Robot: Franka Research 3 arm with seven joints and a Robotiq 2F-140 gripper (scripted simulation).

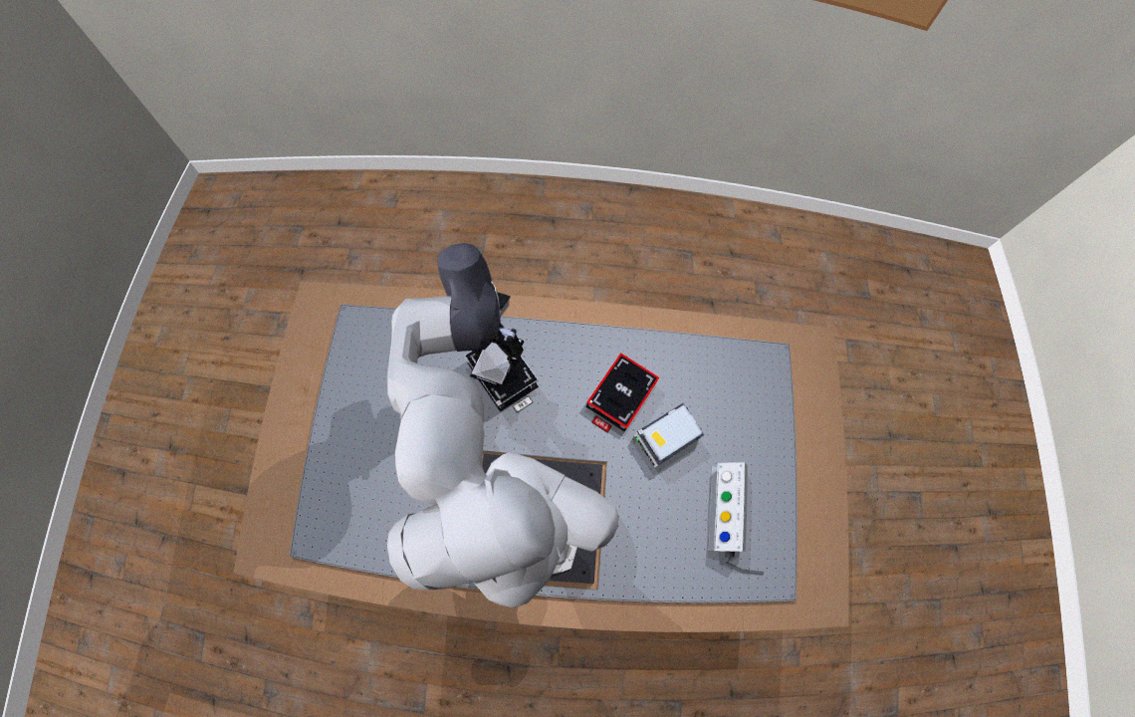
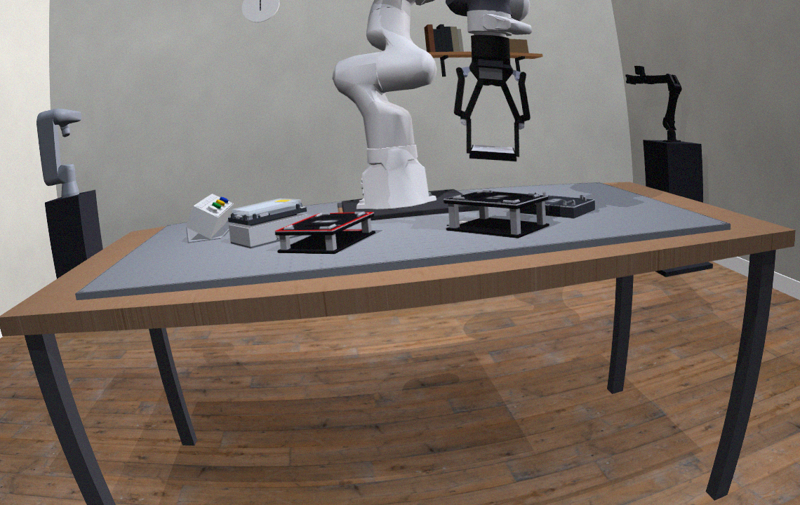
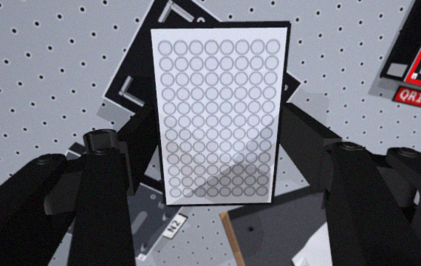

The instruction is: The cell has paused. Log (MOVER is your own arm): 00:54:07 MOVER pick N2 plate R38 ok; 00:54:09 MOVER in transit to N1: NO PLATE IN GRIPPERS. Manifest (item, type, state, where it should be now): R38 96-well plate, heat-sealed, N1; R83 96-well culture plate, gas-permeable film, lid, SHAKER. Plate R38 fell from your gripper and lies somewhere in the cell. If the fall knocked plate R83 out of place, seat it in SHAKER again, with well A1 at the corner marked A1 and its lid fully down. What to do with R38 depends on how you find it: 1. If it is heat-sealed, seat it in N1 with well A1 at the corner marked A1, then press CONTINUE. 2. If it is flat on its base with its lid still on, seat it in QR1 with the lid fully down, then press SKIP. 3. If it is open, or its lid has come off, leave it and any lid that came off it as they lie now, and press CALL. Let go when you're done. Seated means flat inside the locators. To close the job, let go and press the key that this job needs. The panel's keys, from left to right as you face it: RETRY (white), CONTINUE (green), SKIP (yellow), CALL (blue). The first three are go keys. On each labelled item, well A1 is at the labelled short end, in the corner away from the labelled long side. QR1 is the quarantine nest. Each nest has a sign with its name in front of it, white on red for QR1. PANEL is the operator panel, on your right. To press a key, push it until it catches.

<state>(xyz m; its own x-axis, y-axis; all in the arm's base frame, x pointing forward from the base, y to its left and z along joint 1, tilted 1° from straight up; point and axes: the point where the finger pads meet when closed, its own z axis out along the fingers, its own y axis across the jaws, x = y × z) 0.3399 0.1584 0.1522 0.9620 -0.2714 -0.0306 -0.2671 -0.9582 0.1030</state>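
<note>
Now: hand 2 cm above the plate R38. Also, from my hand: N1 nest (1 cm ahead, 11 cm below); QR1 nest (2 cm behind, 32 cm to the right, 13 cm below); retry key (23 cm behind, 59 cm to the right, 10 cm below).
</note>
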